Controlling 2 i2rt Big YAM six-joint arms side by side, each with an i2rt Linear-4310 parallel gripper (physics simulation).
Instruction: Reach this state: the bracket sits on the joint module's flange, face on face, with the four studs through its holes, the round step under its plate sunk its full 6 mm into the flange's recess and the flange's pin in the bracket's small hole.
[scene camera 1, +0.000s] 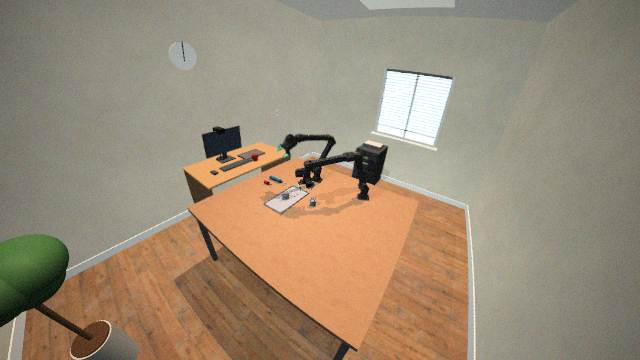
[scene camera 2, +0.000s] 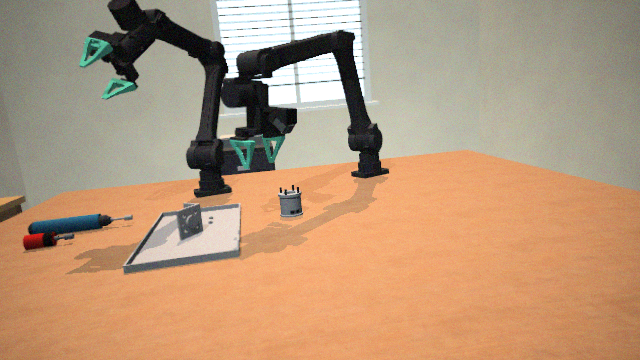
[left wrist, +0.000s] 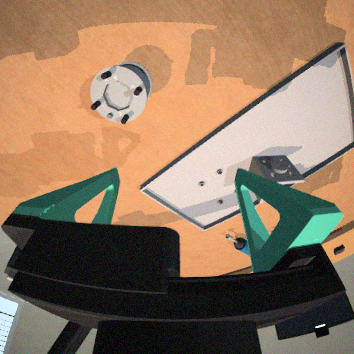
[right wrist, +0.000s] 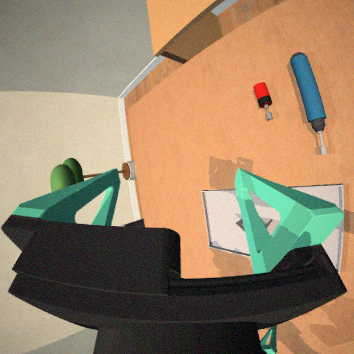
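The joint module is a grey cylinder standing upright on the table, its flange up with four dark studs and a central recess; the small pin is hard to make out. The grey bracket stands in the tray, its plate with holes upright in scene camera 2; in the right wrist view it is partly hidden behind a finger. My left gripper is open and empty, above the table between tray and module, pointing down. My right gripper is open and empty, high up at the picture's left in scene camera 2.
The shallow tray also holds several small dark parts. A blue screwdriver and a short red one lie beyond the tray. A desk with a monitor stands behind the table.
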